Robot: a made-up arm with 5 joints.
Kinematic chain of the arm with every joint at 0, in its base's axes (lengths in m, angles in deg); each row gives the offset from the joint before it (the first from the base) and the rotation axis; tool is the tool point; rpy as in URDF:
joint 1: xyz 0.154 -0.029 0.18 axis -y
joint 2: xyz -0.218 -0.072 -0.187 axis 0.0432 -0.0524 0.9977
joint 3: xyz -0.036 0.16 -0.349 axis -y
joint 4: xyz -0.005 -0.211 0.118 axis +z
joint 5: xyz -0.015 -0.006 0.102 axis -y
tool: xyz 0.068 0.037 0.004 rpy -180 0 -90
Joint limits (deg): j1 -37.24..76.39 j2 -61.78..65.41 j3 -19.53..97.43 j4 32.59..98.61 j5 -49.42..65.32
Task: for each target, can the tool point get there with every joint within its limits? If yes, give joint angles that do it. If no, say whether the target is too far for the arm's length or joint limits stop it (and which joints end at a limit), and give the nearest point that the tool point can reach.
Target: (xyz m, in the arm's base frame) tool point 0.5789 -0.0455 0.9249
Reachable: no: joint limits stop it (at a limit: joint 1, joint 3, joint 4) | nearest point 0.4122 -0.0914 -0.0411 | short by 0.981 m
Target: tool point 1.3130 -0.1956 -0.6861
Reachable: no: too far | nearest point 0.6367 -0.2102 -0.4446 | short by 0.718 m
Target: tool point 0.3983 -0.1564 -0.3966
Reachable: yes | joints 66.18 16.98 59.30 76.75 -17.96
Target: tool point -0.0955 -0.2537 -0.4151
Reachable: yes | joints 15.64 43.58 76.00 66.12 -3.11
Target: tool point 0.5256 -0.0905 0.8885
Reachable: no: joint limits stop it (at a limit: joint 1, joint 3, joint 4) | nearest point 0.4084 -0.0944 -0.0405 | short by 0.936 m
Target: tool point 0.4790 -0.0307 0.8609
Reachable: no: joint limits stop it (at a limit: joint 1, joint 3, joint 4) | nearest point 0.4048 -0.0902 -0.0403 | short by 0.906 m
